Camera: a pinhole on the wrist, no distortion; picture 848 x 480 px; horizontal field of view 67.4 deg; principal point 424.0 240.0 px. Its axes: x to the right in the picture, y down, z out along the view. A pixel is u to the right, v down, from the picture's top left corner.
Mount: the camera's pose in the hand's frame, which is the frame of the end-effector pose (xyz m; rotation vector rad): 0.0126 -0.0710 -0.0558 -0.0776 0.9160 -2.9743
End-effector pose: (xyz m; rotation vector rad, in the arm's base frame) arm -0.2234 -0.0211 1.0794 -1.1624 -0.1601 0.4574
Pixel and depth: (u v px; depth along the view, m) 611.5 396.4 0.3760
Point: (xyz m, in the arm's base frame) -0.2687 0.0063 1.5009
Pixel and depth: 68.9 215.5 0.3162
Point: -0.0496 0.1674 1.3484
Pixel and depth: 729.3 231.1 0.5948
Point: -0.4893 0.1284 1.6590
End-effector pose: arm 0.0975 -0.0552 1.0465 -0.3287 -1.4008 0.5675
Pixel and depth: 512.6 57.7 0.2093
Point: -0.0269 -0.1908 1.1407
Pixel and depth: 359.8 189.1 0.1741
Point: 0.0349 -0.1728 1.1782
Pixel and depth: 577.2 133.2 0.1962
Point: -0.0005 -0.2112 1.1299
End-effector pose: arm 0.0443 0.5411 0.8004 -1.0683 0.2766 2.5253
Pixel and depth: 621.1 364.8 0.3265
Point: 0.1018 0.8636 0.9663
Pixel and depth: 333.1 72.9 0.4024
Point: -0.1427 0.8614 0.9586
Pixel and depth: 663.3 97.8 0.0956
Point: 0.0778 0.6464 0.8354
